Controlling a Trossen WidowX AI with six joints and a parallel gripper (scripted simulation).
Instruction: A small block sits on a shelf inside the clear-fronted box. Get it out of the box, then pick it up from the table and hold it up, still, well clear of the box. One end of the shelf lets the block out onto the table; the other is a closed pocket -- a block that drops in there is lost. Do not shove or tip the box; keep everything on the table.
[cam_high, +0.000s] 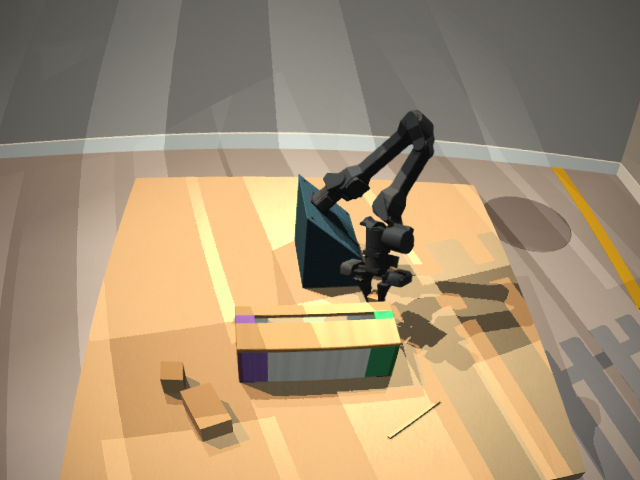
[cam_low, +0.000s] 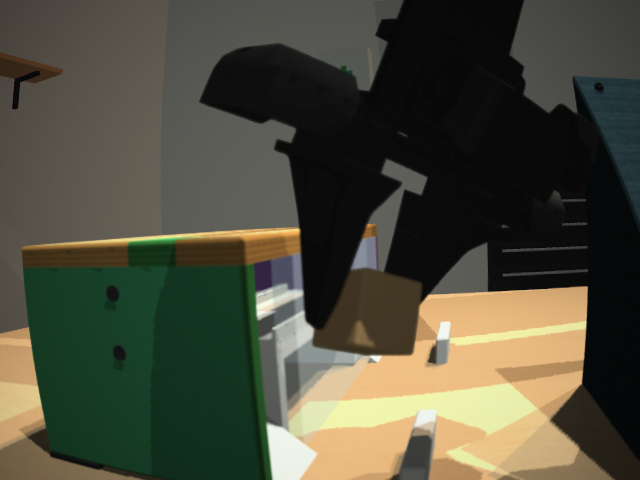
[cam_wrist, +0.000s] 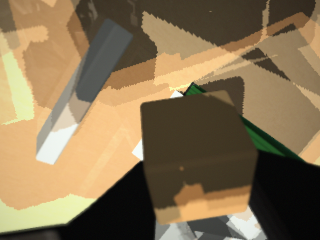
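The block lies 1 cm behind my gripper tip and 1 cm above it. Round my gripper tip: thin rod (31 cm ahead, 12 cm to the left, 8 cm below); then box (15 cm to the right, 10 cm ahead, 2 cm below).
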